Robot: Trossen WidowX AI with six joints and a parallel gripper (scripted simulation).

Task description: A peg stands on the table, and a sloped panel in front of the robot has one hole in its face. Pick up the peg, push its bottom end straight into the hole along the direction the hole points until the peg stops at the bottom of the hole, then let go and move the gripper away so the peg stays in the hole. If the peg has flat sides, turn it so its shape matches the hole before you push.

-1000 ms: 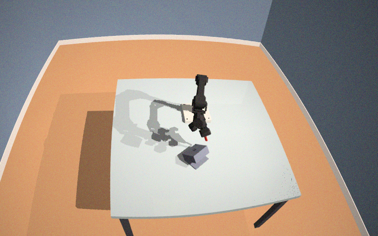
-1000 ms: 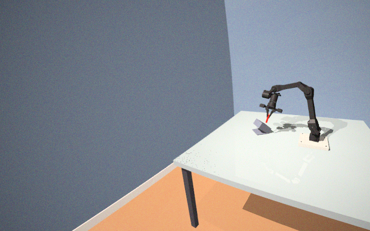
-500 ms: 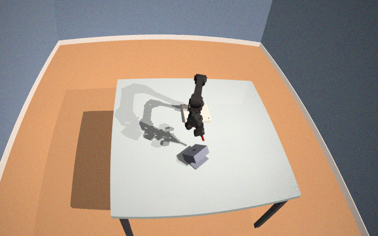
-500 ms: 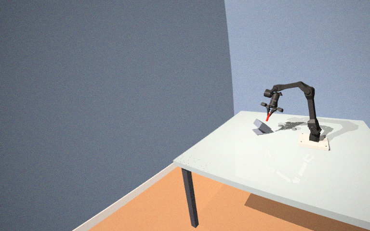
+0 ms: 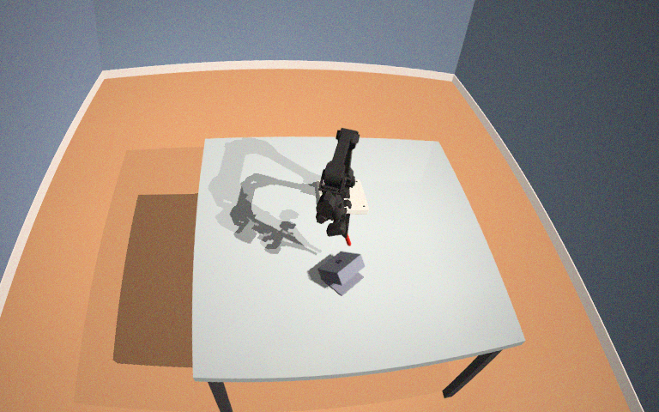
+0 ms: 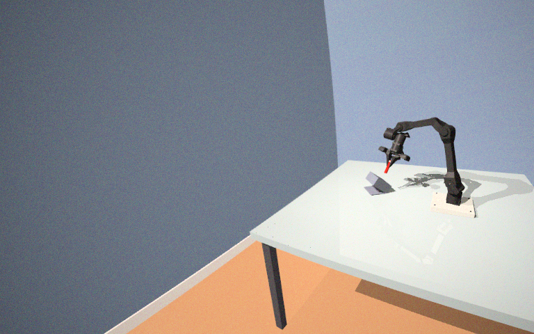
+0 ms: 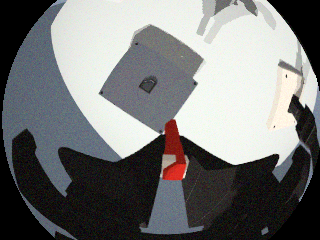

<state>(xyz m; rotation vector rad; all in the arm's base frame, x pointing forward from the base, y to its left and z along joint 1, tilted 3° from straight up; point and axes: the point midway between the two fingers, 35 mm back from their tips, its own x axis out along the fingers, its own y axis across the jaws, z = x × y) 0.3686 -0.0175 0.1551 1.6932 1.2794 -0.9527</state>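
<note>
The grey sloped panel lies 11 cm below my gripper tip and 6 cm ahead of it. Round my gripper tip: red peg: 2 cm above, 1 cm to the right; then panel foot: 16 cm below, 7 cm ahead, 1 cm to the left.
</note>
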